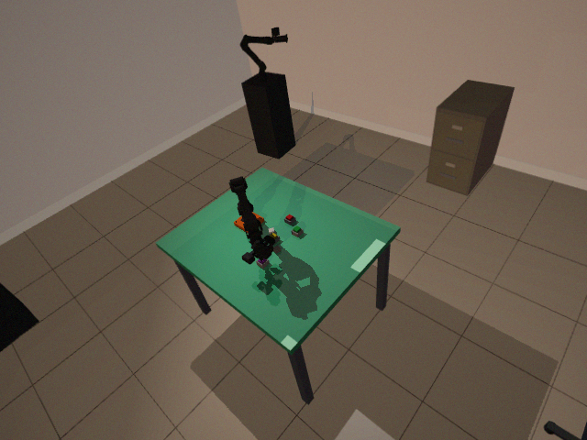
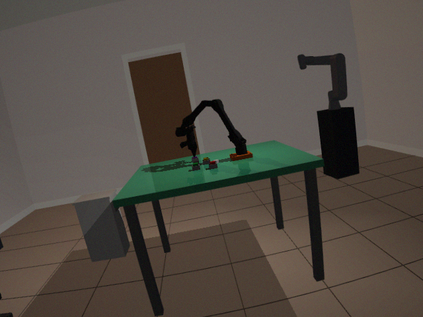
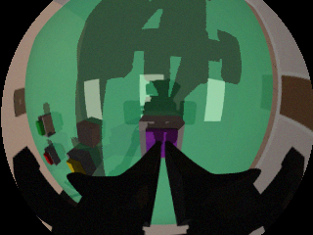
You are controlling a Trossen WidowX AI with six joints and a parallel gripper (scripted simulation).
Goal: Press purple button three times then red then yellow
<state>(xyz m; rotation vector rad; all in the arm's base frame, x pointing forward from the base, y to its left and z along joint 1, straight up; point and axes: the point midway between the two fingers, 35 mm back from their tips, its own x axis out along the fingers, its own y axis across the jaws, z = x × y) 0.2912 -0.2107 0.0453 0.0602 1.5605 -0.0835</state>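
Right now my gripper tip is 1 cm above the purple button. From my gripper tip the other things lie so: grey block 11 cm to the left, 2 cm below, 1 cm ahead; yellow button 17 cm to the left, 6 cm behind; white block 21 cm to the left, 11 cm behind, 2 cm below.
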